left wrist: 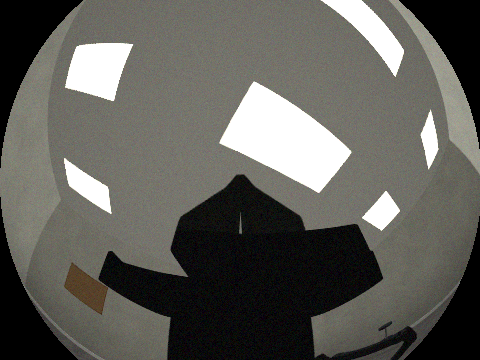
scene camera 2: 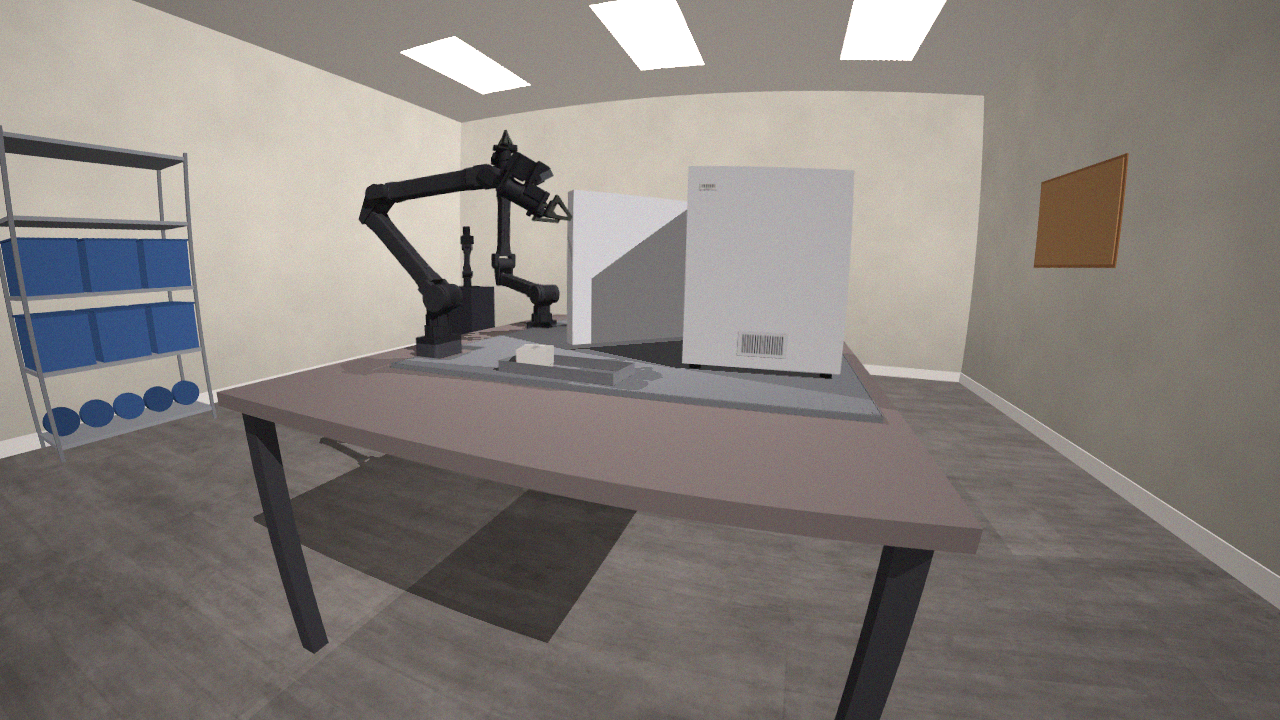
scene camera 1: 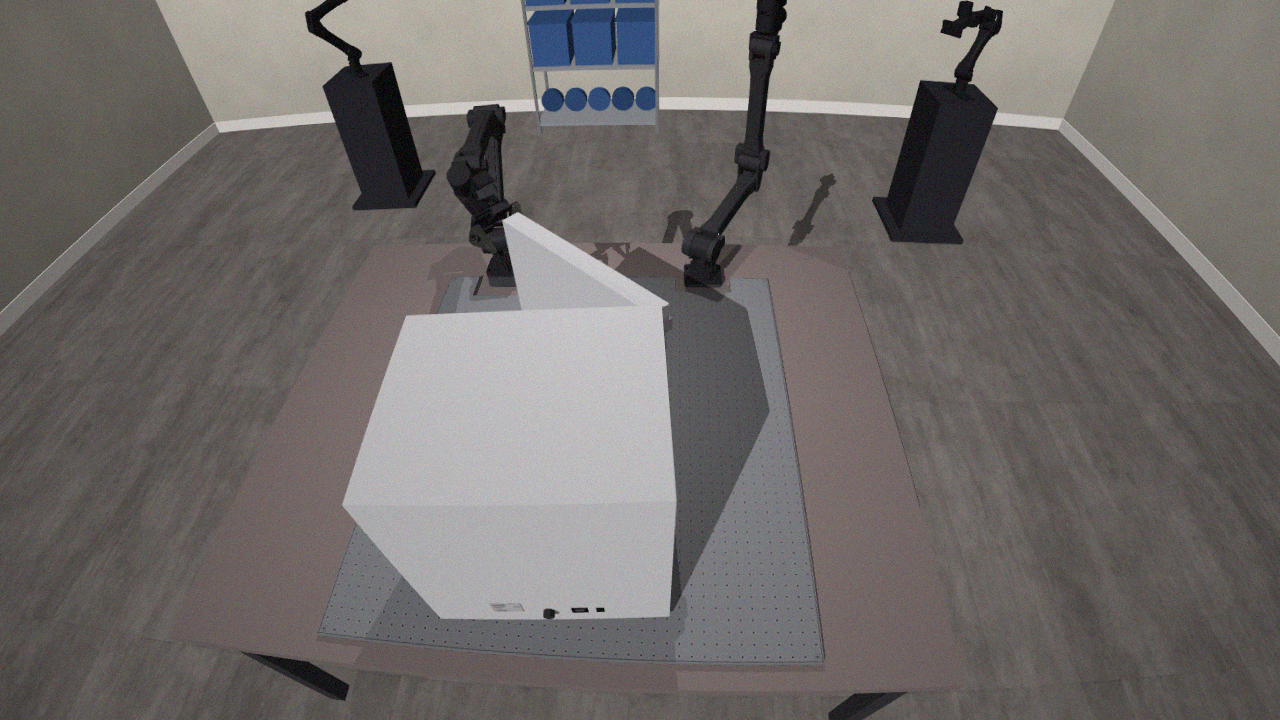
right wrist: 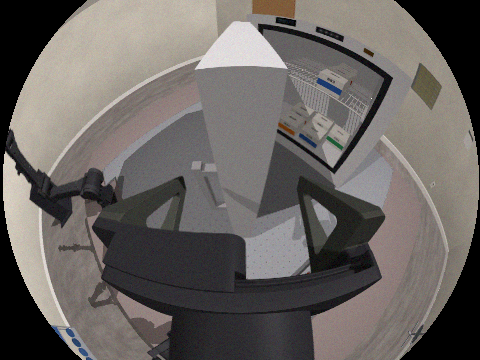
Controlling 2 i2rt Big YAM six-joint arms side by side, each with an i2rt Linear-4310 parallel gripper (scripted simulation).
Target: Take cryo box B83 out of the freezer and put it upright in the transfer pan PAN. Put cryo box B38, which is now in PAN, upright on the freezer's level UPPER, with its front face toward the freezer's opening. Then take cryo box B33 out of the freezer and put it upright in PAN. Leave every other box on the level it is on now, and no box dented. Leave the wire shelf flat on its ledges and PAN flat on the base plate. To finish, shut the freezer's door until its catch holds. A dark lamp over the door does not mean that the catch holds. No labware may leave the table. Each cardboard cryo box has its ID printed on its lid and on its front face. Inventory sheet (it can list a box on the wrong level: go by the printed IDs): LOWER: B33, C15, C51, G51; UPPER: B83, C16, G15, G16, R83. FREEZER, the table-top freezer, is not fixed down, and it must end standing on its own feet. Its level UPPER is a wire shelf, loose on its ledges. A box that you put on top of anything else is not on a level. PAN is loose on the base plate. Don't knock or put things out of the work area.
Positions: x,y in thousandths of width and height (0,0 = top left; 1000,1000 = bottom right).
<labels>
My right gripper shows in scene camera 2 (442,305), in scene camera 1 (400,338) and in the right wrist view (503,507); in the left wrist view it is out of frame.
</labels>
